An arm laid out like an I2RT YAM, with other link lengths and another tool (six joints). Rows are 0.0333 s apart.
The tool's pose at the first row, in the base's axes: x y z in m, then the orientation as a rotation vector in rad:
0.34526, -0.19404, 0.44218, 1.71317, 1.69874, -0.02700
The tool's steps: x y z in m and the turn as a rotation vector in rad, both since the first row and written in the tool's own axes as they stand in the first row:
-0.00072, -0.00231, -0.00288, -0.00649, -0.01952, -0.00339
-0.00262, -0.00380, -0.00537, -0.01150, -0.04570, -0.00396
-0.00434, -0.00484, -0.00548, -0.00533, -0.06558, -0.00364
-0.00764, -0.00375, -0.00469, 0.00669, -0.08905, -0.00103
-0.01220, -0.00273, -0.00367, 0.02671, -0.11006, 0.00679
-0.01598, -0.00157, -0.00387, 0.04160, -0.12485, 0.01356
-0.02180, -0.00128, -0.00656, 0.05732, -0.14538, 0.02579
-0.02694, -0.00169, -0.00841, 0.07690, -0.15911, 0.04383
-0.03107, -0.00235, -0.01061, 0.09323, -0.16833, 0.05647
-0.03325, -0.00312, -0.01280, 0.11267, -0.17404, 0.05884
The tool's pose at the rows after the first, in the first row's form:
0.34182, -0.19354, 0.44361, 1.70000, 1.68577, -0.03960
0.33912, -0.19415, 0.44570, 1.68831, 1.66587, -0.05767
0.33792, -0.19571, 0.44614, 1.68717, 1.65258, -0.07942
0.33880, -0.19882, 0.44764, 1.69090, 1.63601, -0.10800
0.33955, -0.20314, 0.44955, 1.70516, 1.61851, -0.13896
0.33997, -0.20617, 0.45206, 1.71662, 1.60510, -0.16084
0.33822, -0.20987, 0.45701, 1.73110, 1.58274, -0.18563
0.33633, -0.21346, 0.46068, 1.75503, 1.56101, -0.20557
0.33419, -0.21604, 0.46401, 1.77360, 1.54641, -0.22150
0.33222, -0.21696, 0.46635, 1.78708, 1.54379, -0.24203

